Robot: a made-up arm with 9 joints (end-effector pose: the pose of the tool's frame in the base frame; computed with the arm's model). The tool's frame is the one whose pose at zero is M. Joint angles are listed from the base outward.
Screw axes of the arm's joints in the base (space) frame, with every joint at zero. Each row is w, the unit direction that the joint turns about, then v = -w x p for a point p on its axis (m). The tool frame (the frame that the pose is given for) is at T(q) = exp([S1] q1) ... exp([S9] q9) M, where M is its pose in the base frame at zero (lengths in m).
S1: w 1 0 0 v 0 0.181 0
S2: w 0 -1 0 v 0.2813 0 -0.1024
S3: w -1 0 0 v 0 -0.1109 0.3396
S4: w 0 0 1 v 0.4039 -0.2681 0
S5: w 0 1 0 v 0.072 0 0.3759
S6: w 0 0 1 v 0.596 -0.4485 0
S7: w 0 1 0 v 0.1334 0 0.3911
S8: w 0 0 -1 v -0.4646 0.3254 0
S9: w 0 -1 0 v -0.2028 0 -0.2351
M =
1 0 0 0.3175
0 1 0 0.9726
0 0 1 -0.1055
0 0 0 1
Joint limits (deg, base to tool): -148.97..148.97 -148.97..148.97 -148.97..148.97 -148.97..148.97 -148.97..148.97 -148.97..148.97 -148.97..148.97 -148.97..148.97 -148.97..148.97
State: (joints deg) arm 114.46 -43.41 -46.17 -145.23 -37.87 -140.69 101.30 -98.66 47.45
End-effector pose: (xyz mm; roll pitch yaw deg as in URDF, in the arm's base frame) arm 471.1 313.6 619.0 -9.77 -19.19 -89.21
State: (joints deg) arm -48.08 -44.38 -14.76 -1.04 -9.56 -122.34 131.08 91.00 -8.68
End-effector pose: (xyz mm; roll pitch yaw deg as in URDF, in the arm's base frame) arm 55.8 249.0 -1041.2 -87.20 1.47 117.13
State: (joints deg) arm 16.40 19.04 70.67 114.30 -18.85 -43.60 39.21 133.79 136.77
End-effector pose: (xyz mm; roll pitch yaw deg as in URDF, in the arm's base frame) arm 573.9 78.6 -319.5 -157.58 24.03 87.57
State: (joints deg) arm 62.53 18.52 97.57 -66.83 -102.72 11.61 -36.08 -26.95 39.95
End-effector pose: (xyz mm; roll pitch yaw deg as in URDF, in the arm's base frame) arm 734.2 -393.3 242.4 -162.27 39.49 67.74
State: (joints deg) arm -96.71 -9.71 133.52 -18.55 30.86 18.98 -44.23 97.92 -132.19
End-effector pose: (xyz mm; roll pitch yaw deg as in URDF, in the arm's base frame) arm 880.0 -22.6 137.4 -82.96 -73.05 -19.20
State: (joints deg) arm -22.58 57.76 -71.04 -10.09 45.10 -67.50 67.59 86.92 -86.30
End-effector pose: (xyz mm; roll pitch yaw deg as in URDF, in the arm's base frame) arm 113.4 847.6 -192.5 -110.65 -0.15 162.51
